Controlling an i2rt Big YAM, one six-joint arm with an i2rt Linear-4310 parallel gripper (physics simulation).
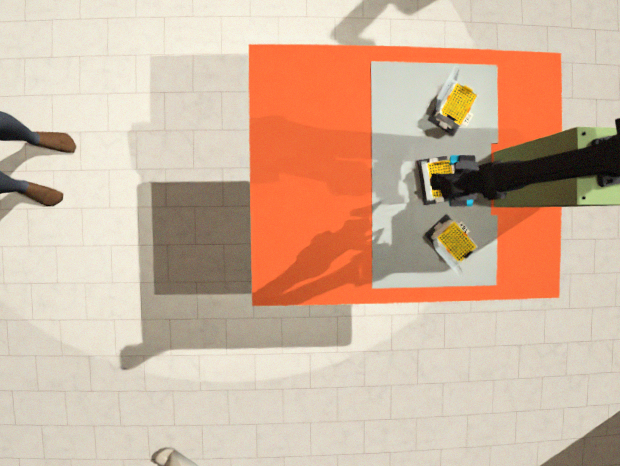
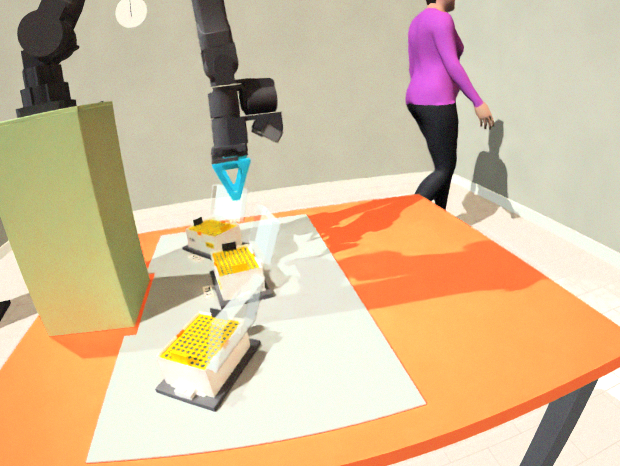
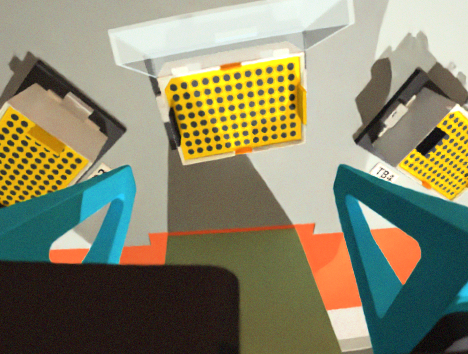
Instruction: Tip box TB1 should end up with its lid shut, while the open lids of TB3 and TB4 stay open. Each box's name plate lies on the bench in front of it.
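Where they show: gripper, fingertip midpoint: (image 2: 235,195) (image 3: 234,176); arm's base, link origin: (image 2: 49,112).
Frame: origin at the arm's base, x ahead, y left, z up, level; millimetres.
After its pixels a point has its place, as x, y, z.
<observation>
TB1 (image 1: 440,166) {297, -84, -353} (image 2: 235,263) {300, -55, -353} (image 3: 240,107) {305, -46, -352}, a white box with a yellow perforated rack, is the middle box. Its clear lid (image 2: 267,235) {374, -55, -309} (image 3: 230,35) {380, -42, -256} stands open at the side away from the arm's base. TB3 (image 1: 456,241) {290, 171, -353} (image 2: 213,228) {294, 167, -352} (image 3: 37,162) {297, 153, -352} is turned, with its clear lid (image 1: 451,260) {354, 211, -264} (image 2: 229,202) {353, 211, -308} open. TB4 (image 1: 458,104) {195, -273, -353} (image 2: 200,340) {192, -273, -353} (image 3: 440,155) {203, -257, -353} is turned too, with its lid (image 1: 447,85) {260, -319, -266} (image 2: 240,313) {250, -339, -280} open. My gripper (image 1: 461,180) {326, -31, -222} (image 2: 235,194) {326, -31, -222} (image 3: 234,176) {326, -31, -222} is open and empty, above the boxes, on the base side of TB1.
A green pedestal (image 1: 541,187) {100, 40, -144} (image 2: 55,220) {-12, -83, -180} stands at the robot's end of the orange table (image 1: 300,90) {693, -431, -413} (image 2: 451,300) {638, -308, -413}. A grey mat (image 1: 400,90) {359, -367, -410} (image 2: 325,380) {342, -373, -410} lies under the boxes. Name plates for TB3 (image 1: 464,228) {231, 141, -408} and TB4 (image 1: 467,120) {147, -223, -408} (image 3: 384,173) {147, -228, -408} lie beside them. A person (image 2: 436,60) stands beyond the table.
</observation>
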